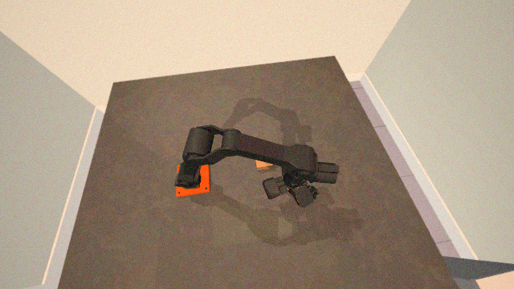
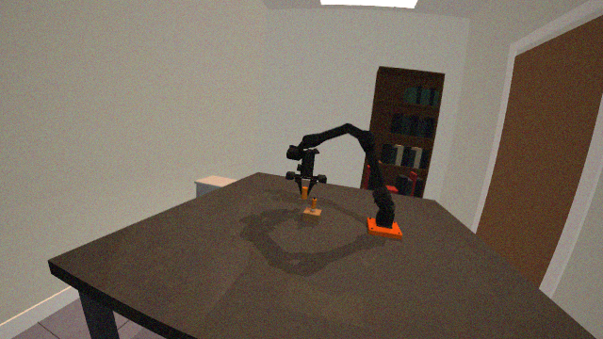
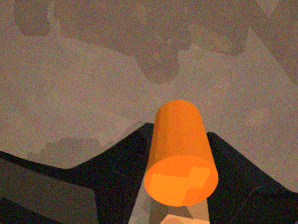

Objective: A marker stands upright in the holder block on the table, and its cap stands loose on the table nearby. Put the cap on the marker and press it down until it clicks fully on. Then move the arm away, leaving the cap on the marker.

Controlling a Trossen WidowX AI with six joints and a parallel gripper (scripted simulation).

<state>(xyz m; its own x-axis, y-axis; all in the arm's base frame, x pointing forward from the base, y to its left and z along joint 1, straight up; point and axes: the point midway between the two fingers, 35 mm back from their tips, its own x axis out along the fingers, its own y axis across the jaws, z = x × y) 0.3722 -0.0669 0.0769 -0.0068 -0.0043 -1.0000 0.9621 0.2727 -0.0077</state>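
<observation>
The holder block is 80 mm behind my gripper tip, 130 mm to the left of it and 40 mm below it. From my gripper tip the other things lie so: orange cap (10 mm above).
</observation>
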